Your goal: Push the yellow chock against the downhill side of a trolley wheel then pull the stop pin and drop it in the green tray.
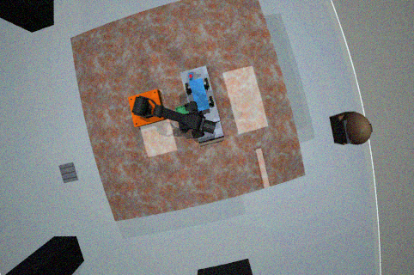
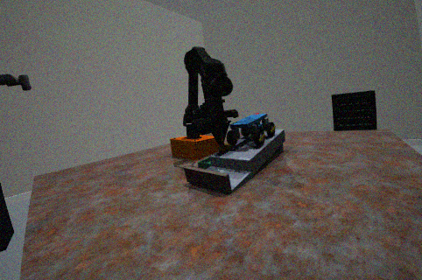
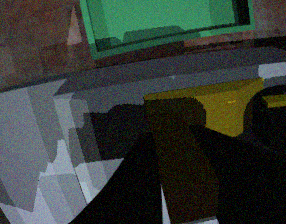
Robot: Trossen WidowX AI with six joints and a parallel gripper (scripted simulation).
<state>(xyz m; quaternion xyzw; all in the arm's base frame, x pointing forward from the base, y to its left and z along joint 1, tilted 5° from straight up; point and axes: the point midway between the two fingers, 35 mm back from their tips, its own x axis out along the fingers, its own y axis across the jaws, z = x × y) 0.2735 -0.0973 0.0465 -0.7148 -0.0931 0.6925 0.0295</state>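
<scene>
Now: the yellow chock 2 cm to the left of my gripper tip and 1 cm below it. The rest, counted from my gripper tip: grey ramp (12 cm to the left, 5 cm ahead, 4 cm below); then green tray (10 cm below, 7 cm behind, 3 cm to the left); then blue-topped trolley (12 cm to the left, 5 cm ahead, 3 cm above).
</scene>
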